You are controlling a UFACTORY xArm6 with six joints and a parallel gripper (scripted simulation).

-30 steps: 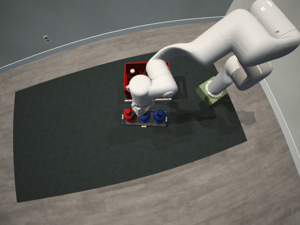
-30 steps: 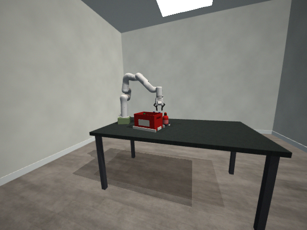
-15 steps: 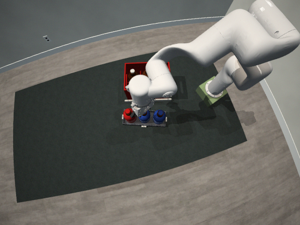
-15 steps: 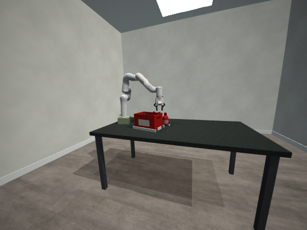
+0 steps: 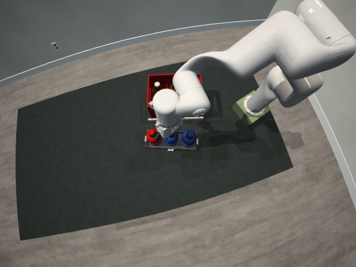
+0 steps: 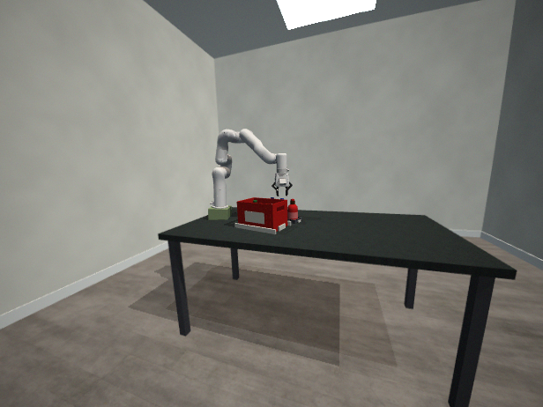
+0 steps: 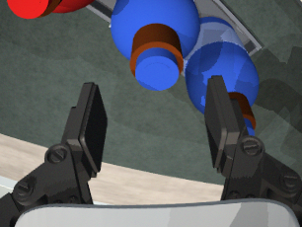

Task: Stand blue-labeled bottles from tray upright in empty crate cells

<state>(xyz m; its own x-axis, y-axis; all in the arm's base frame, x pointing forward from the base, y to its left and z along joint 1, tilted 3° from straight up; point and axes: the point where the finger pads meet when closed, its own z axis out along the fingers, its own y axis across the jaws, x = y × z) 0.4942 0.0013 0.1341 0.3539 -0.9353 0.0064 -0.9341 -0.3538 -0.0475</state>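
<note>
Right now my hand is 110 mm above the red-labeled bottle, 80 mm short of it and 40 mm to the left of it. Round my hand: crate: 200 mm to the right, 110 mm below, 100 mm behind; then grey tray: 180 mm below.
</note>
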